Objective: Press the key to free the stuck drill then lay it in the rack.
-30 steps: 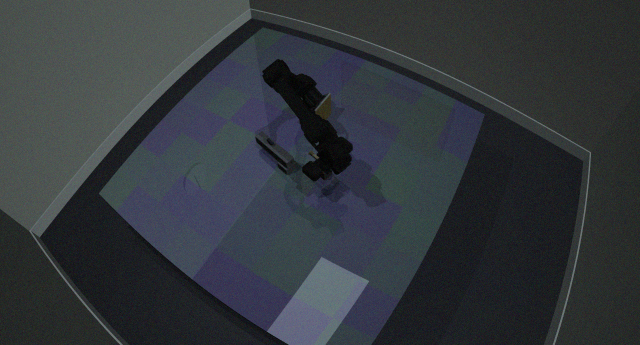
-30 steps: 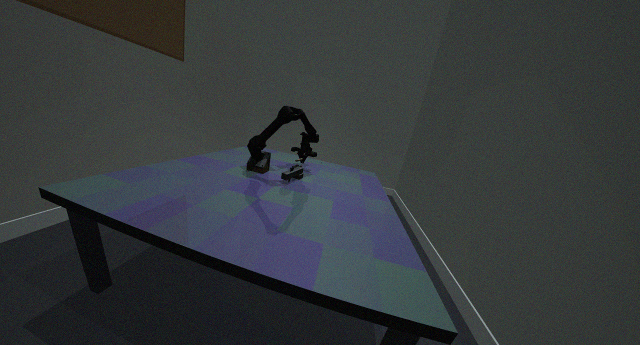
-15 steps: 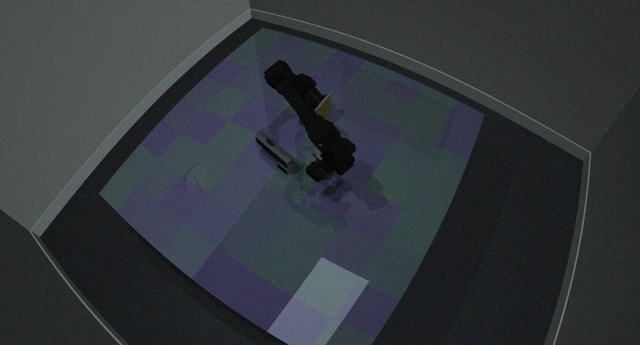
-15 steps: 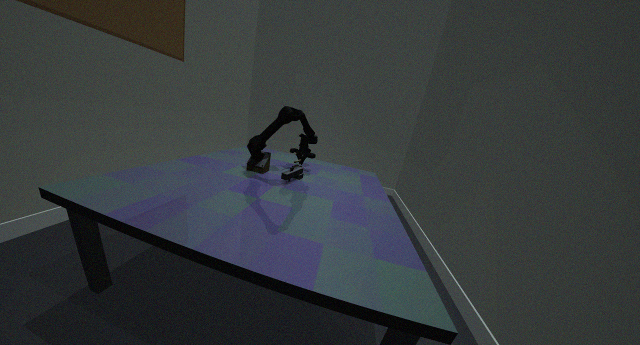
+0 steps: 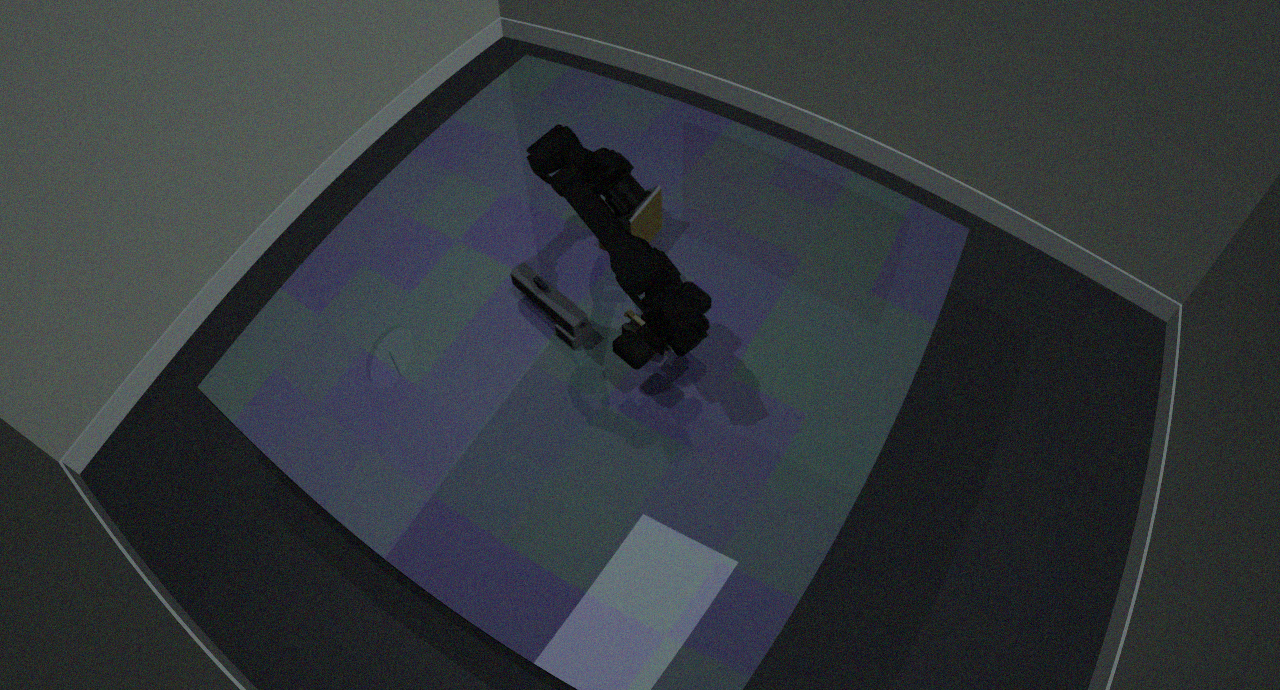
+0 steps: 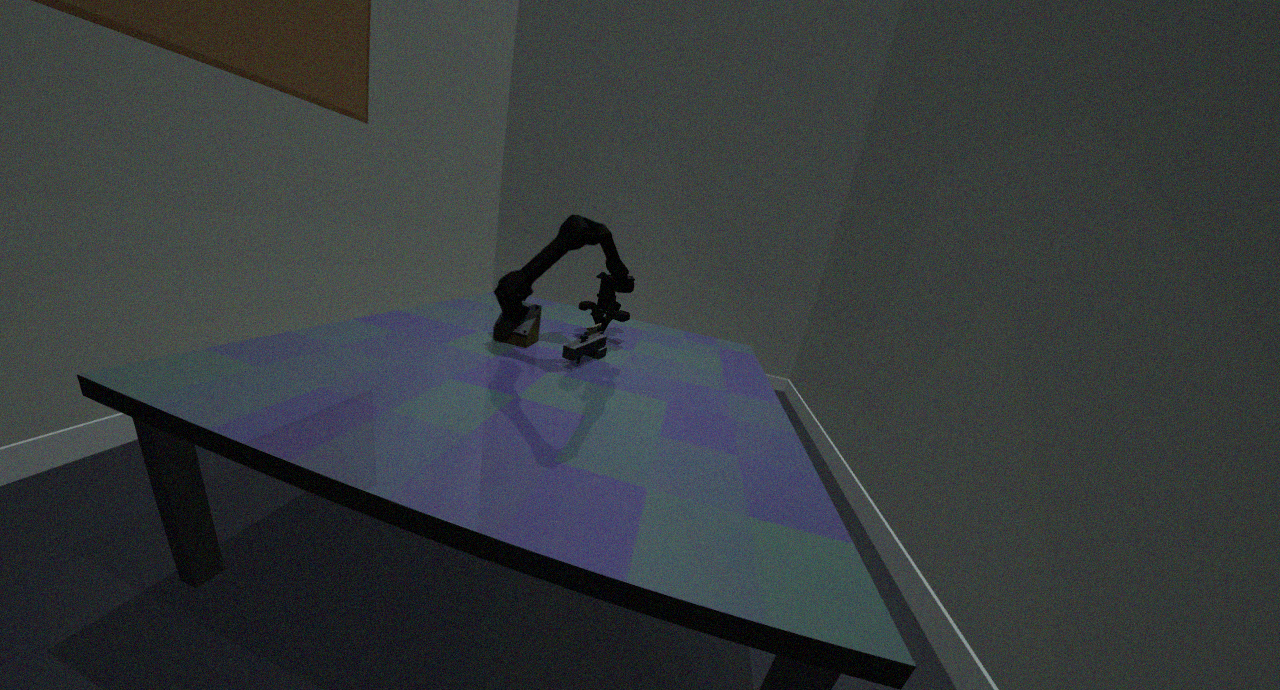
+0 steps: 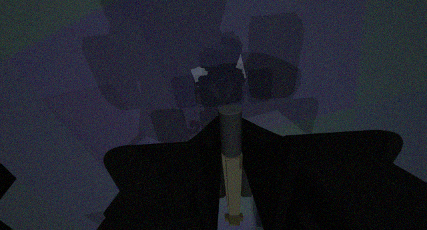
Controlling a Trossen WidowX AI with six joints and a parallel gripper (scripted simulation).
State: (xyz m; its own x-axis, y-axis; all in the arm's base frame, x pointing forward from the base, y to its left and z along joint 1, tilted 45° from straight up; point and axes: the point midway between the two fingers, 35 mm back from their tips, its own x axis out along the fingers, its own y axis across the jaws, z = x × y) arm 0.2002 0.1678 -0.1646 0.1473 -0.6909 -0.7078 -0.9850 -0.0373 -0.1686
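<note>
The drill lies 4 cm to the right of my gripper tip and 3 cm above it. From my gripper tip the other things lie so: dark key (25 cm to the right, 5 cm ahead, 3 cm above); then grey holder block (22 cm to the right, 6 cm ahead, 1 cm above).
</note>
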